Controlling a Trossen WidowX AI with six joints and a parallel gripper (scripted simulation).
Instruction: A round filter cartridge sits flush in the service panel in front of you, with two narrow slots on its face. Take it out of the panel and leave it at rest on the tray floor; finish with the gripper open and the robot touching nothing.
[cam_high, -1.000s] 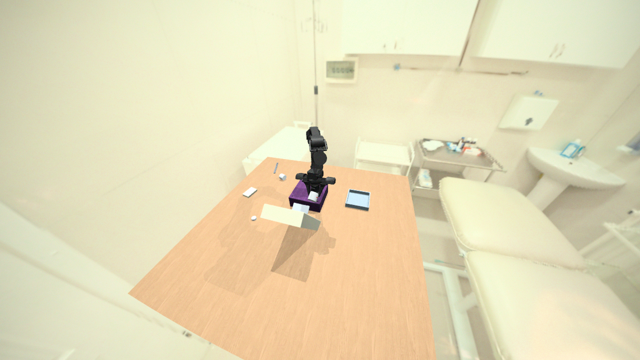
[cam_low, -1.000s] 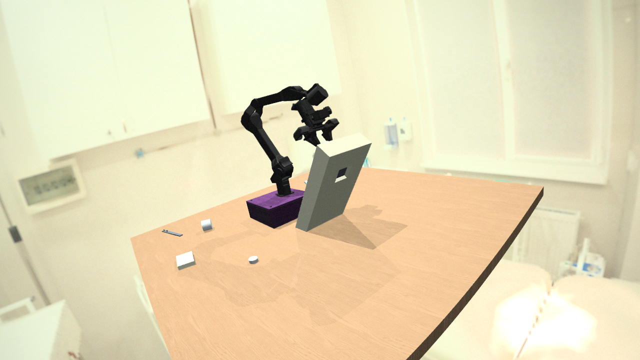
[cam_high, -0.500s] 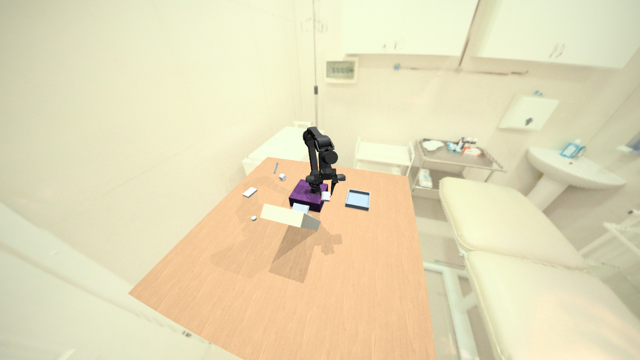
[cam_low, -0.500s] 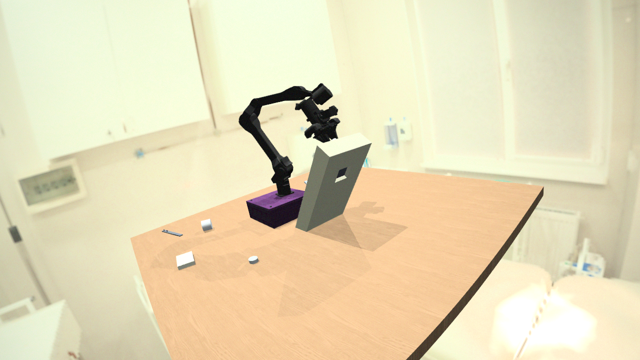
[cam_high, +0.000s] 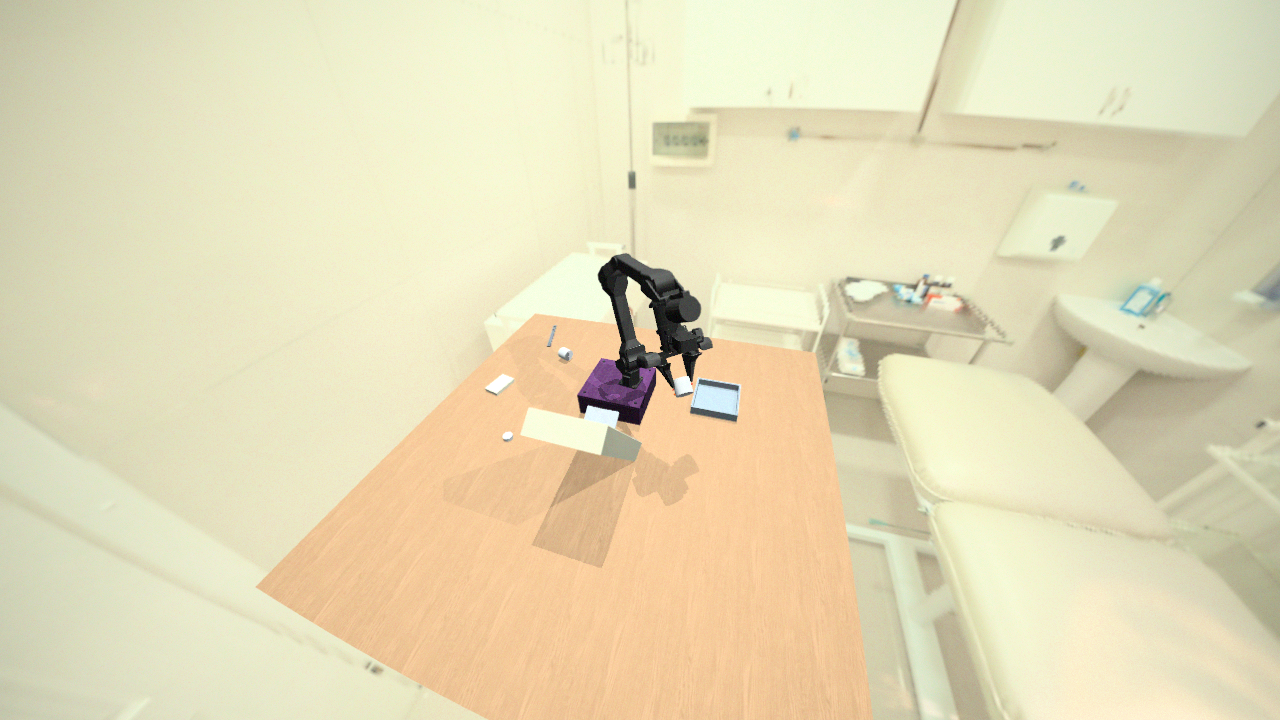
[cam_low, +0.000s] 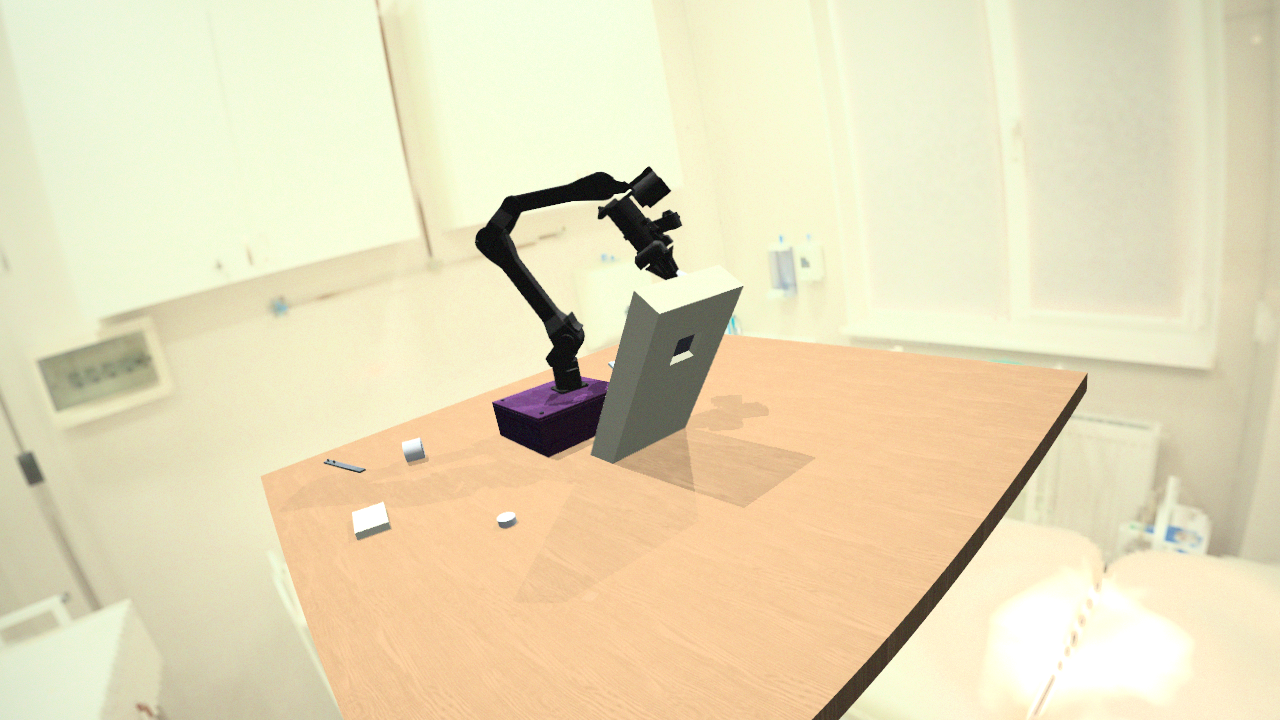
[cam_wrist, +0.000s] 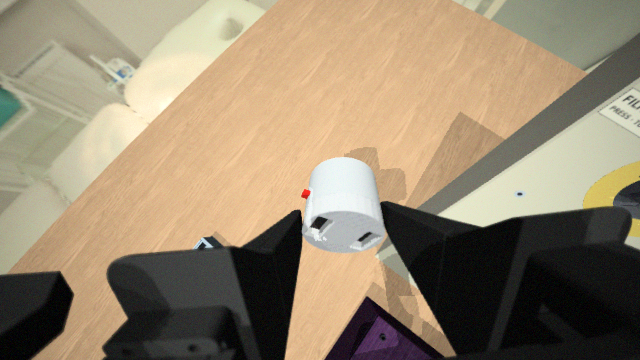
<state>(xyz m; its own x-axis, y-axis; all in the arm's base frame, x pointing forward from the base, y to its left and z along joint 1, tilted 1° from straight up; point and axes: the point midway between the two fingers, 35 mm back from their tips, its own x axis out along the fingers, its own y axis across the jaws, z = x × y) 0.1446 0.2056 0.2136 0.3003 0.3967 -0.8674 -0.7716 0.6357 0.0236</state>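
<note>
Now: gripper tip 250 mm past the blue tray, 250 mm above it and 50 mm to the right of it. The rest, counted from my gripper tip: grey flap (190 mm to the right, 120 mm below, 100 mm ahead); grey service panel (180 mm to the right, 160 mm ahead, 110 mm below); white round filter cartridge (right at my gripper tip).
</note>
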